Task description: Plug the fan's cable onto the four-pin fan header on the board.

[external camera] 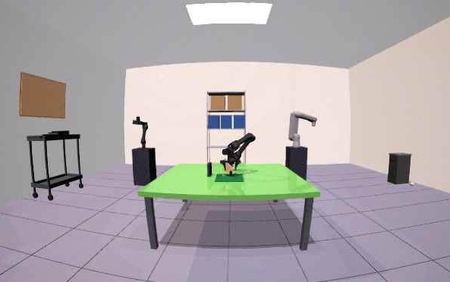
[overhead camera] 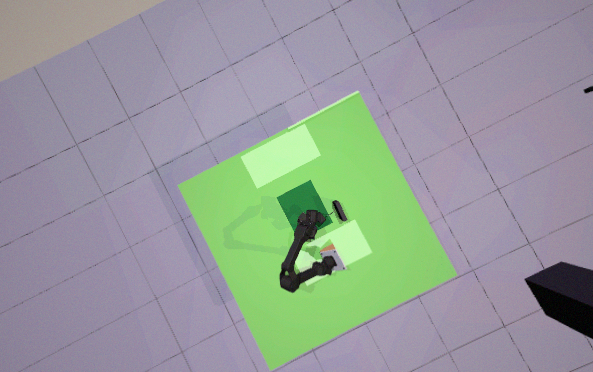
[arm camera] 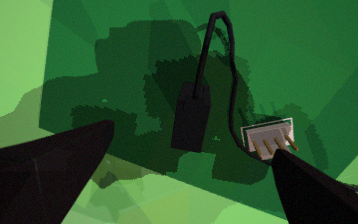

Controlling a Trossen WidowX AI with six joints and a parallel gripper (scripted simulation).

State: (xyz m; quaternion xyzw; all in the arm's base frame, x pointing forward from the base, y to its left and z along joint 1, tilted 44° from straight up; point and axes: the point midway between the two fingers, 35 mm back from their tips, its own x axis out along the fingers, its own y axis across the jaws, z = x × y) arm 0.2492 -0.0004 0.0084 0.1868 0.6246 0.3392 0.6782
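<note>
My gripper tip is now 2 cm above the dark fan plug and 1 cm short of it. From my gripper tip the other things lie so: dark green board (9 cm ahead, 6 cm below, 1 cm to the right); then white four-pin header (6 cm to the right, 5 cm below); then fan (19 cm to the right, 1 cm behind, 1 cm above).
</note>
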